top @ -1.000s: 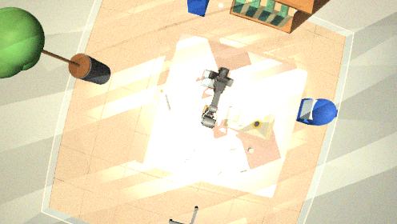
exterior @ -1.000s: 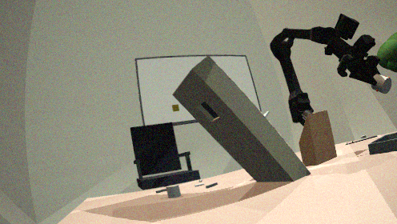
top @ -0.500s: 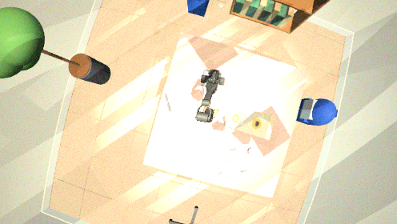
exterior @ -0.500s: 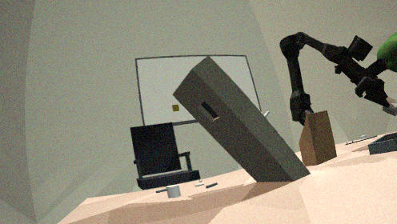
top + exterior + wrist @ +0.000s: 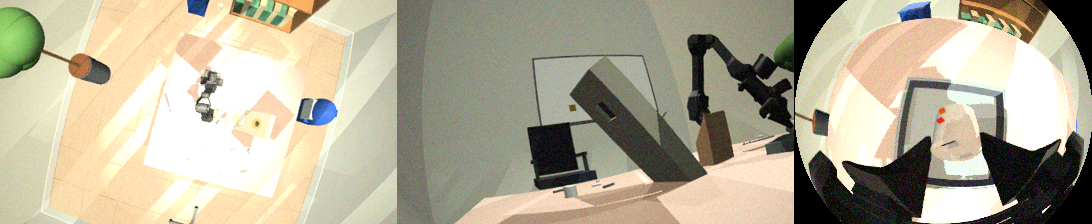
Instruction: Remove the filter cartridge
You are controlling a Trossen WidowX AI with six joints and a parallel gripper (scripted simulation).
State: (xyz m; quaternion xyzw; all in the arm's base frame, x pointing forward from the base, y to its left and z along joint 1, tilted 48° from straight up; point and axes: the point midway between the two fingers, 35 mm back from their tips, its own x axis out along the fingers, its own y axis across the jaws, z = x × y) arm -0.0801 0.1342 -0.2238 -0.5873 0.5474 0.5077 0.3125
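Right now the round filter cartridge is right at my gripper tip. Round my gripper tip: tray (5 cm below); then service panel (41 cm ahead, 24 cm to the right, 12 cm above).
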